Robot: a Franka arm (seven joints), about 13 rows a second.
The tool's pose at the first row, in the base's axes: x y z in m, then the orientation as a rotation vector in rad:
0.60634, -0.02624, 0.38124, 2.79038, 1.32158, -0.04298
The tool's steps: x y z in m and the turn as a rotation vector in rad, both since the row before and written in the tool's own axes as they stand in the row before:
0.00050, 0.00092, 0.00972, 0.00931, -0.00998, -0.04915
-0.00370, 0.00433, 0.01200, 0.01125, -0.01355, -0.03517
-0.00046, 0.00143, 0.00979, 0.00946, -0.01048, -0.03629
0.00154, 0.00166, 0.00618, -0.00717, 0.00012, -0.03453
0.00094, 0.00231, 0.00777, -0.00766, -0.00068, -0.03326
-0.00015, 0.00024, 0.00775, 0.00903, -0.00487, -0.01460
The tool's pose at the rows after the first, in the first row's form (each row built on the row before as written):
0.60735, -0.02702, 0.37155, 2.76132, 1.39119, -0.06518
0.60844, -0.03331, 0.35990, 2.74032, 1.44070, -0.09317
0.60904, -0.03515, 0.35019, 2.71739, 1.49148, -0.11573
0.61098, -0.03518, 0.34390, 2.68687, 1.53621, -0.11109
0.61313, -0.03612, 0.33609, 2.65584, 1.57822, -0.10706
0.61301, -0.03697, 0.32838, 2.64907, 1.59975, -0.12143

